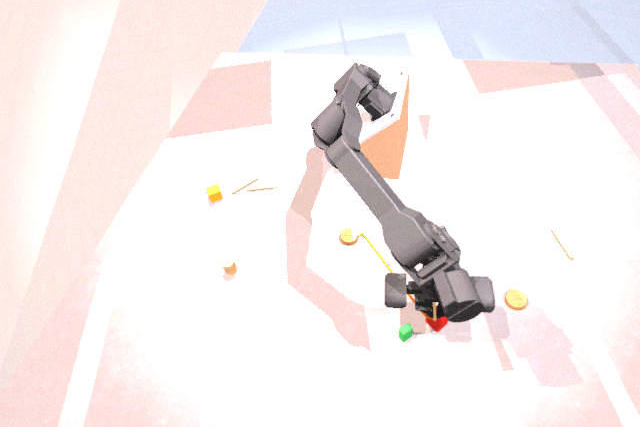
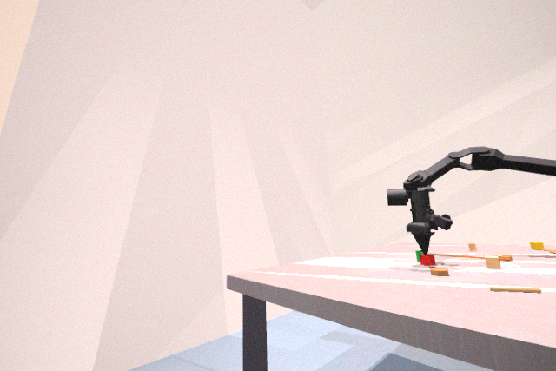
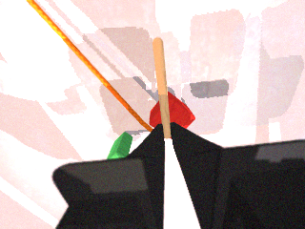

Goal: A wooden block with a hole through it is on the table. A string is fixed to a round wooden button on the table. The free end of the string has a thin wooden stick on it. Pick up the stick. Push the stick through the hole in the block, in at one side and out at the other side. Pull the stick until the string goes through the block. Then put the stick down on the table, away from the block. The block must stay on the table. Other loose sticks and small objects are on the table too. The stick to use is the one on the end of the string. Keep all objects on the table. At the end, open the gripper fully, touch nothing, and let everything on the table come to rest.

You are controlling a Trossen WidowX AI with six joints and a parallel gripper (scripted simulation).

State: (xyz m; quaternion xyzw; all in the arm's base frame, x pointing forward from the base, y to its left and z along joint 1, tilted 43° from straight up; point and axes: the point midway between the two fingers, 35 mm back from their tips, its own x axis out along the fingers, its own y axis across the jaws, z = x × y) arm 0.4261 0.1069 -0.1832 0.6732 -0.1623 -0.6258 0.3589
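My gripper tip is now 2 cm above the red cube. The rest, counted from my gripper tip: round disc: 14 cm to the left, 9 cm behind, 2 cm below; then wooden block: 16 cm behind, 4 cm to the right, 2 cm below; then green block: 5 cm to the right, 4 cm ahead, 1 cm below.
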